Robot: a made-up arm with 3 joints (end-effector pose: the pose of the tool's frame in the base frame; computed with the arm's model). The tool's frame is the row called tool. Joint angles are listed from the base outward.
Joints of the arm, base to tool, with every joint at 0 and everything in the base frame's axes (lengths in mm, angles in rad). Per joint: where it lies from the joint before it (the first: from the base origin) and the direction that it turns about. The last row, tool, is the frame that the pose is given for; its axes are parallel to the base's.
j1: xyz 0.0 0.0 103.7 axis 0 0 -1
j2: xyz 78.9 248.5 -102.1 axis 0 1 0
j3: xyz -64.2 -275.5 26.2 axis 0 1 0
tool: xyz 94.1 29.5 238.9
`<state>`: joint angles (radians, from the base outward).
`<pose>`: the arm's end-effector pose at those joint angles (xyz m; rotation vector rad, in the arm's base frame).
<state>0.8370 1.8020 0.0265</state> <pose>0.2203 -0.2405 -0.0938 0.7595 1.7076 -0.5852</pose>
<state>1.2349 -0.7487 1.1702</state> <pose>0.0675 -0.1858 0.1566 0.2600 0.3662 -1.2156</pose>
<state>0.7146 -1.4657 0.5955</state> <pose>-0.0557 0.0516 0.1665 -0.3106 -0.8319 -0.6682</pose>
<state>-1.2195 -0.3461 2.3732</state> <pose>0.0605 0.1723 -0.1853 -1.2107 1.7332 0.7544</pose>
